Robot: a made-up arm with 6 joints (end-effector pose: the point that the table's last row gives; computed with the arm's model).
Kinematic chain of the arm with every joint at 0, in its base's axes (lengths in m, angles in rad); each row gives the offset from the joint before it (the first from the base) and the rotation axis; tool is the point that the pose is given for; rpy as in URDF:
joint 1: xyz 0 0 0.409 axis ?
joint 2: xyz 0 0 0 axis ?
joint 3: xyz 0.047 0 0.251 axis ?
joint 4: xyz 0.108 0 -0.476 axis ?
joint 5: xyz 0 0 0 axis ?
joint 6: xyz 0.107 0 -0.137 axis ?
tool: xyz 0 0 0 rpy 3.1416 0 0
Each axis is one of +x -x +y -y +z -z.
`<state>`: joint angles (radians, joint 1 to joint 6).
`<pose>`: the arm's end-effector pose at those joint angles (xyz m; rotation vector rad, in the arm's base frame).
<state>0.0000 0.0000 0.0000 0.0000 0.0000 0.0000</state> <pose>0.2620 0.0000 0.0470 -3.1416 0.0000 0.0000</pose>
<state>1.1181 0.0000 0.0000 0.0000 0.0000 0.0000</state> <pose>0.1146 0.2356 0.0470 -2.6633 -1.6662 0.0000</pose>
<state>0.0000 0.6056 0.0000 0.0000 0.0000 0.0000</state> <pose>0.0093 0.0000 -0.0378 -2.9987 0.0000 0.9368</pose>
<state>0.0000 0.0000 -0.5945 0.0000 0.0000 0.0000</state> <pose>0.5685 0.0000 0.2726 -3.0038 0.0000 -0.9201</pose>
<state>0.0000 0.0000 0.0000 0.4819 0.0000 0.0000</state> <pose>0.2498 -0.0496 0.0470 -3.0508 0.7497 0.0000</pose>
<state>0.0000 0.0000 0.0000 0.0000 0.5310 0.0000</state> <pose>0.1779 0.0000 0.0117 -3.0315 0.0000 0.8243</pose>
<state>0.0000 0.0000 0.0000 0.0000 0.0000 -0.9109</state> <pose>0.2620 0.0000 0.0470 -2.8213 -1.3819 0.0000</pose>
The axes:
joint 1: +z
joint 2: +y
joint 3: +y
joint 4: -z
joint 5: +y
joint 6: -z

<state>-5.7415 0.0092 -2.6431 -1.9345 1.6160 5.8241</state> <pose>0.2321 -0.0149 1.2405 1.4384 -0.3186 0.6831</pose>
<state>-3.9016 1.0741 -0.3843 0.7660 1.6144 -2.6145</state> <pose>0.0190 -0.1534 0.0384 0.2730 -1.3349 2.2229</pose>
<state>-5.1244 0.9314 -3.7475 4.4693 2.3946 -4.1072</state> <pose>0.2452 0.1453 0.9934 -0.5594 2.5179 -1.1045</pose>
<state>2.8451 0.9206 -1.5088 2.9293 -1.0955 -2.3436</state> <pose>-0.3962 0.1587 0.1218 1.2172 2.3723 0.3825</pose>
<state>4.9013 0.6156 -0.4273 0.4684 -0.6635 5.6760</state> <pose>-0.0109 -0.3485 0.0295 2.1724 -1.5096 0.1211</pose>
